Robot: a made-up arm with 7 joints. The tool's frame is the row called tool. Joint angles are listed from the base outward. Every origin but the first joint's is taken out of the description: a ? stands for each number. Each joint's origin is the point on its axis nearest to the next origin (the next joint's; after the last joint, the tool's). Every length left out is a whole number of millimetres.
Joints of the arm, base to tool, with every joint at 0 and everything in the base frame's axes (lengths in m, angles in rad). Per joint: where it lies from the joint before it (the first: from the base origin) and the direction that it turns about. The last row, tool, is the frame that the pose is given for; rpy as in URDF.
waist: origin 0 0 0.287 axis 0 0 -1
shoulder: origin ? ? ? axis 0 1 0
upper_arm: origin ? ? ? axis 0 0 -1
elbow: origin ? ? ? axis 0 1 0
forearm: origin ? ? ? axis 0 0 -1
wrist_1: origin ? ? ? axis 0 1 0
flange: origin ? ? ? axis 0 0 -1
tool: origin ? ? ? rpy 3.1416 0 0
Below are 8 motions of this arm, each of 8 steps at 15 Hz.
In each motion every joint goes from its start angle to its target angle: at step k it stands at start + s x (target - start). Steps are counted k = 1, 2, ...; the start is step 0. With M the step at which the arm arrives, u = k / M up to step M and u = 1 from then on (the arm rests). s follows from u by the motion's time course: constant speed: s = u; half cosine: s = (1 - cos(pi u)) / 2; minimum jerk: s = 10 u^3 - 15 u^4 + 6 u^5.
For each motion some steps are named. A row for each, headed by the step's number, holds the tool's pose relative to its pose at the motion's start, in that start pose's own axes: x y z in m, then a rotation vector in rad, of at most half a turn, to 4 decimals.
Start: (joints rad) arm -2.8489 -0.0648 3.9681 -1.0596 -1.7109 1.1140 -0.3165
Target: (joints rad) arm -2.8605 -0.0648 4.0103 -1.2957 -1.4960 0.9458 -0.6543
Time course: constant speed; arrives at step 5
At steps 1, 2, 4, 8:
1: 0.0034 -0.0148 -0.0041 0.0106 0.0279 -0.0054
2: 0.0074 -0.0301 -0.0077 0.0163 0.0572 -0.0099
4: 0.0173 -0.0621 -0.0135 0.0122 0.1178 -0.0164
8: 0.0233 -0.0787 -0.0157 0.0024 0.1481 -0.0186

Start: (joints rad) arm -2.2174 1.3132 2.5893 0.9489 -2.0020 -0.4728 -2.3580
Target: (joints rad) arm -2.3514 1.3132 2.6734 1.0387 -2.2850 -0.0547 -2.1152
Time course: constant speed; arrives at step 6
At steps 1, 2, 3, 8:
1: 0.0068 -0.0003 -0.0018 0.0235 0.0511 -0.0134
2: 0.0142 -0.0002 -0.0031 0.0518 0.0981 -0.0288
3: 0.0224 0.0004 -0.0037 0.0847 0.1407 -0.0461
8: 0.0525 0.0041 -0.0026 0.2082 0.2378 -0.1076

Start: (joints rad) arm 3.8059 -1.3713 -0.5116 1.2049 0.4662 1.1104 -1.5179
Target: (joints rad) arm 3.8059 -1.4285 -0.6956 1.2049 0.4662 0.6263 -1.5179
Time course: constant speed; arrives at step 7
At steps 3, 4, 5, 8:
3: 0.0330 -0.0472 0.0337 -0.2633 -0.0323 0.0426
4: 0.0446 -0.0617 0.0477 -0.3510 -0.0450 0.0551
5: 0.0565 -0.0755 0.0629 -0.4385 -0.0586 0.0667
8: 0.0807 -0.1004 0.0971 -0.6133 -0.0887 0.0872

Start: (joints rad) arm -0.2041 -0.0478 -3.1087 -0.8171 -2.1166 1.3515 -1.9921
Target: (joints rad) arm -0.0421 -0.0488 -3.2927 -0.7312 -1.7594 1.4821 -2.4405
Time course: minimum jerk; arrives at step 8
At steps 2, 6, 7, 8:
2: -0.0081 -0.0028 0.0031 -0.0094 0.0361 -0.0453
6: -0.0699 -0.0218 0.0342 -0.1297 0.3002 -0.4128
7: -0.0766 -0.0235 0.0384 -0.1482 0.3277 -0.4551
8: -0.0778 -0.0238 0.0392 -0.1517 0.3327 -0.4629

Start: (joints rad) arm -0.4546 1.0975 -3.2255 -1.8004 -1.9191 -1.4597 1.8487
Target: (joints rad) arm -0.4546 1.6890 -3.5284 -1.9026 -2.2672 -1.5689 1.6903
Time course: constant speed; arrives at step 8
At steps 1, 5, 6, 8:
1: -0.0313 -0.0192 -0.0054 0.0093 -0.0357 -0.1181
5: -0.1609 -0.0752 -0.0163 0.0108 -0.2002 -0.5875
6: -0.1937 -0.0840 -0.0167 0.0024 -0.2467 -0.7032
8: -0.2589 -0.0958 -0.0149 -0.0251 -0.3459 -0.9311

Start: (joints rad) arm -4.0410 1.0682 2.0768 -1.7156 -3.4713 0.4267 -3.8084
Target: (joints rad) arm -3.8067 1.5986 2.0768 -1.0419 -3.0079 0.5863 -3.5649
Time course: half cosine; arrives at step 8
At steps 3, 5, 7, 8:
3: 0.1229 0.0196 0.0382 0.1107 -0.0876 0.0558
5: 0.2834 -0.0105 0.1010 0.1910 -0.2492 0.0929
7: 0.3915 -0.0713 0.1498 0.2011 -0.3821 0.0928
8: 0.4058 -0.0825 0.1566 0.1991 -0.4012 0.0909

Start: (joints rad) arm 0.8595 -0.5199 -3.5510 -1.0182 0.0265 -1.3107 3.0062
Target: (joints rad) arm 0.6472 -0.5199 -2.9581 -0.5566 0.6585 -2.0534 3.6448
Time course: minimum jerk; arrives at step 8
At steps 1, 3, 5, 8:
1: -0.0007 0.0055 0.0032 0.0140 -0.0023 0.0069
3: -0.0036 0.0922 0.0595 0.2361 -0.0688 0.0877
5: 0.0311 0.2181 0.1762 0.5568 -0.3002 0.0849
8: 0.0727 0.2672 0.2509 0.6768 -0.4839 -0.0050

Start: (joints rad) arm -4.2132 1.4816 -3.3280 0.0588 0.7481 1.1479 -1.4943
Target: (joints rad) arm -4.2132 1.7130 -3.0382 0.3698 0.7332 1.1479 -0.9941
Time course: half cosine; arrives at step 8
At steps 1, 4, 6, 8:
1: -0.0025 -0.0004 0.0026 0.0025 0.0083 0.0259
4: -0.0398 0.0009 0.0321 0.0569 0.1077 0.3266
6: -0.0768 0.0102 0.0532 0.1290 0.1759 0.5378
8: -0.0941 0.0162 0.0619 0.1661 0.2003 0.6200

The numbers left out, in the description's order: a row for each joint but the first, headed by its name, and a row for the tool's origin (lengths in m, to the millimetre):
shoulder: 0 -0.012 0
upper_arm: 0 0 0.449
elbow: 0 -0.012 0
forearm: 0 0 0.394
wrist_1: 0 0 0
flange: 0 0 0.163
tool: 0 0 0

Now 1 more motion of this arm.
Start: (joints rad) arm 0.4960 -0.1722 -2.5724 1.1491 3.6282 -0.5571 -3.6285
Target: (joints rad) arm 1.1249 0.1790 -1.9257 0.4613 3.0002 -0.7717 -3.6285
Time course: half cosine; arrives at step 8
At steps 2, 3, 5, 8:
2: -0.0588 0.1180 0.0324 0.1400 0.0876 -0.1578
3: -0.1108 0.2397 0.0984 0.2828 0.2049 -0.3110
5: -0.1810 0.4417 0.3515 0.5710 0.5482 -0.5583
8: -0.1935 0.4795 0.5994 0.7608 0.8576 -0.6158

